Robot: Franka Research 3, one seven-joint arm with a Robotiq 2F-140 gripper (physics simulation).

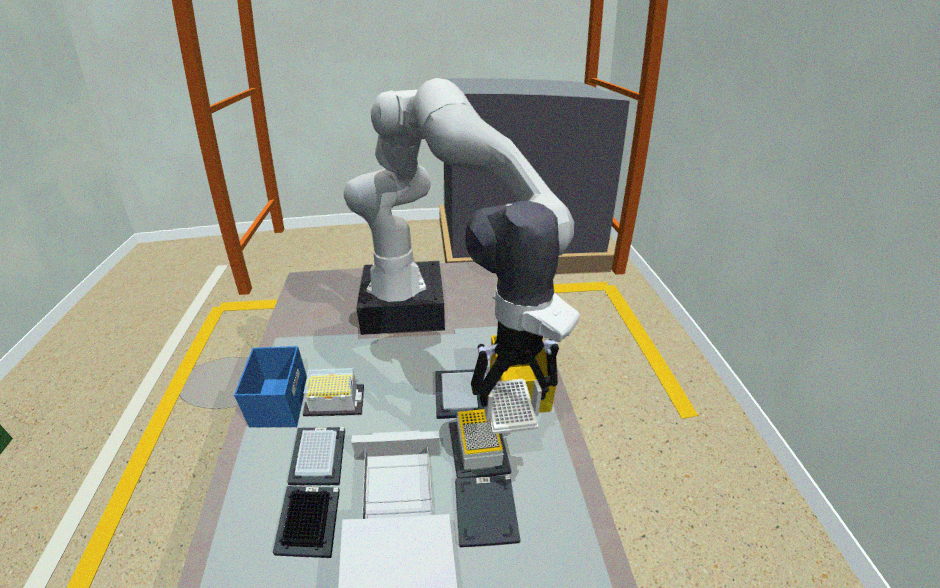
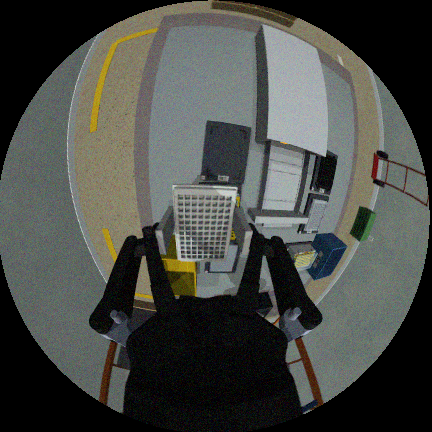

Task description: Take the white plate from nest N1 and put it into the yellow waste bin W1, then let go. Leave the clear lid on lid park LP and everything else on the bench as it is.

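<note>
My gripper [image 1: 512,398] [image 2: 203,215] is shut on the white plate [image 1: 513,409] [image 2: 205,220], one finger at each side. The plate is raised above the bench, beside and partly over the yellow-topped tip box [image 1: 479,433]. The yellow waste bin [image 1: 546,400] [image 2: 181,282] stands behind and partly below the gripper; fingers and plate hide part of it. A dark nest [image 1: 487,513] [image 2: 226,150], bare of any plate, lies at the front right. A pale, flat lid-like piece [image 1: 457,391] [image 2: 220,262] lies on a dark holder left of the bin, partly hidden.
A blue bin [image 1: 270,388] [image 2: 327,256] and a yellow-topped white tip box [image 1: 330,395] [image 2: 303,257] stand at the back left. A light plate [image 1: 316,452] and a black plate [image 1: 307,518] sit on nests in front. A white tray [image 1: 397,485] and white box [image 1: 398,554] [image 2: 295,90] stand centrally.
</note>
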